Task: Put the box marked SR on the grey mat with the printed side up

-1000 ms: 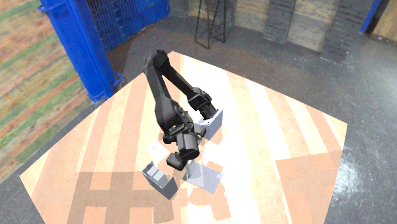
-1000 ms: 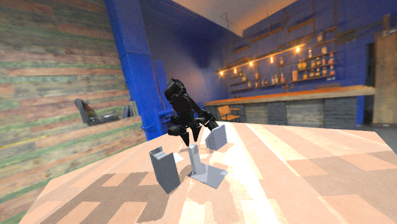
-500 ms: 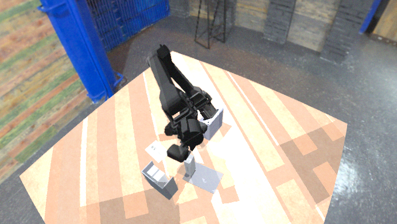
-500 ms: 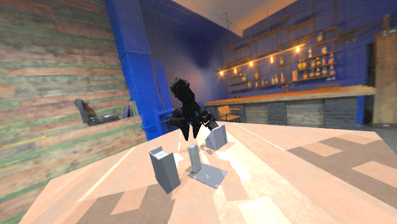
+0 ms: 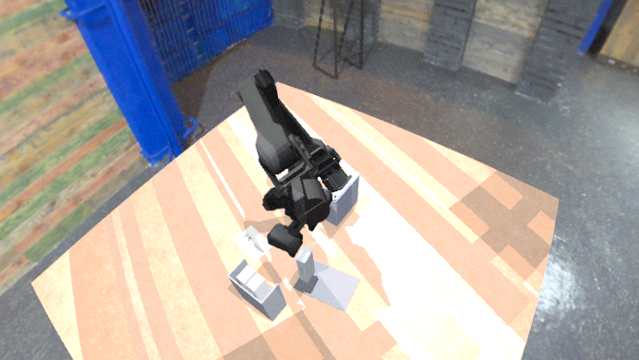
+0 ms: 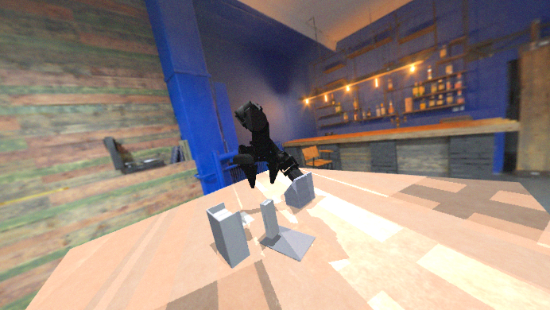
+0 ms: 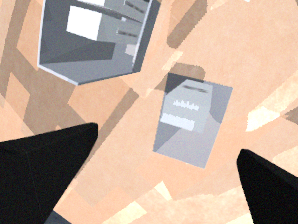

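Now: gripper tip 110 mm above the SR box and 10 mm to the left of it. From my gripper tip the other things lie so: grey mat: 180 mm below, 60 mm to the left; then flat white item: 190 mm to the right, 180 mm below.
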